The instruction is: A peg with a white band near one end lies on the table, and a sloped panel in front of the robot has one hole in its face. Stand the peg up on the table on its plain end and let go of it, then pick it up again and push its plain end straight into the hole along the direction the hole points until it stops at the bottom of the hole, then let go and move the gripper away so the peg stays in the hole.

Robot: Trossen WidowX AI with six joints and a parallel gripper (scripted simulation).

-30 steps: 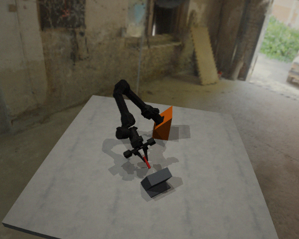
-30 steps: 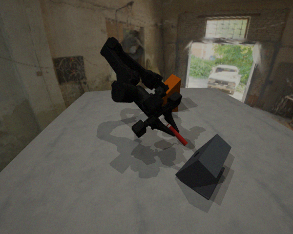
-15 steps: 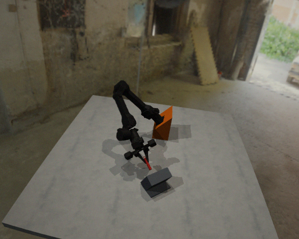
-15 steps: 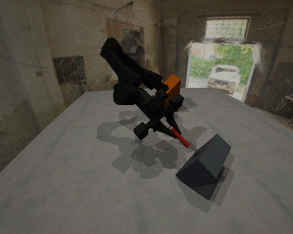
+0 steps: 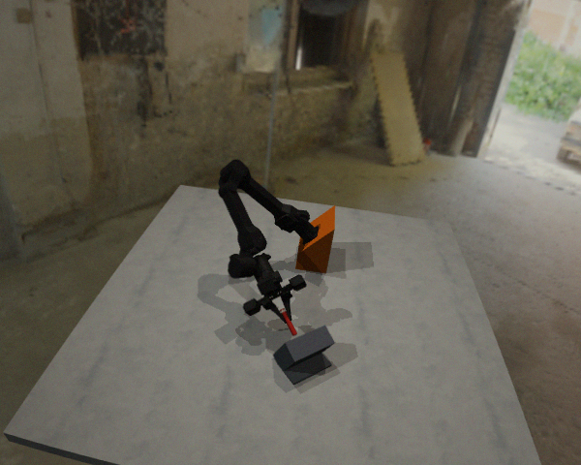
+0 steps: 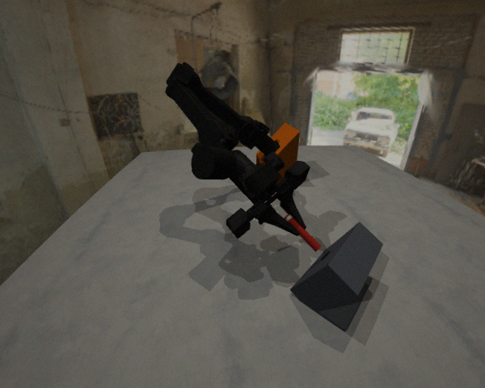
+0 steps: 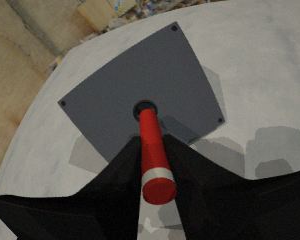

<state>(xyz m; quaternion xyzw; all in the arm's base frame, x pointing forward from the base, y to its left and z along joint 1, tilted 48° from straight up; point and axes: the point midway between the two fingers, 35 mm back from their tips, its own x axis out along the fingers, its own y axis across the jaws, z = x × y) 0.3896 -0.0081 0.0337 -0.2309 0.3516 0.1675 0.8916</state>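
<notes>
My gripper tip is now 5 cm short of the dark grey sloped panel, 5 cm to the right of it and 4 cm above it. The rest, counted from my gripper tip: red peg 1 cm behind, 1 cm to the right, 1 cm above.
</notes>
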